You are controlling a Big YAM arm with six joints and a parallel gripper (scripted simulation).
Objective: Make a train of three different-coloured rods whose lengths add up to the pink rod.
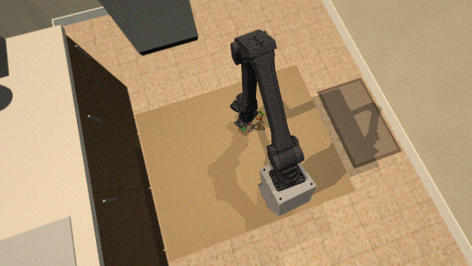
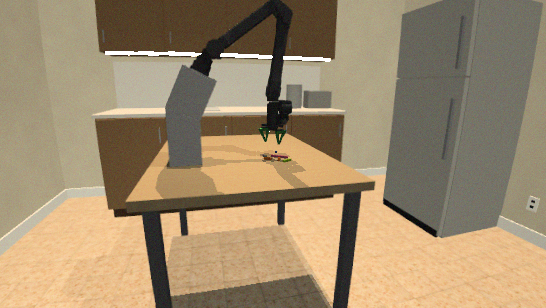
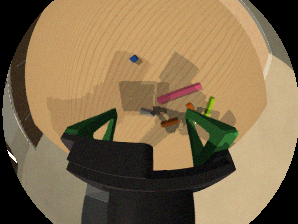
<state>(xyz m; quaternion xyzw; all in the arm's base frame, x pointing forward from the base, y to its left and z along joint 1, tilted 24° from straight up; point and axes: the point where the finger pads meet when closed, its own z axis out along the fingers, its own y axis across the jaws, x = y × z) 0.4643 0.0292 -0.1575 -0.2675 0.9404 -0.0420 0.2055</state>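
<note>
Now: the blue rod 70 mm below my hand, 60 mm to the left of it and 40 mm ahead of it. From my hand the other things lie so: lime rod: 130 mm to the right, 70 mm below, 50 mm ahead; then grey rod: 70 mm below, 40 mm behind, 20 mm to the right; then pink rod: 70 mm below, 40 mm to the right, 30 mm ahead.
</note>
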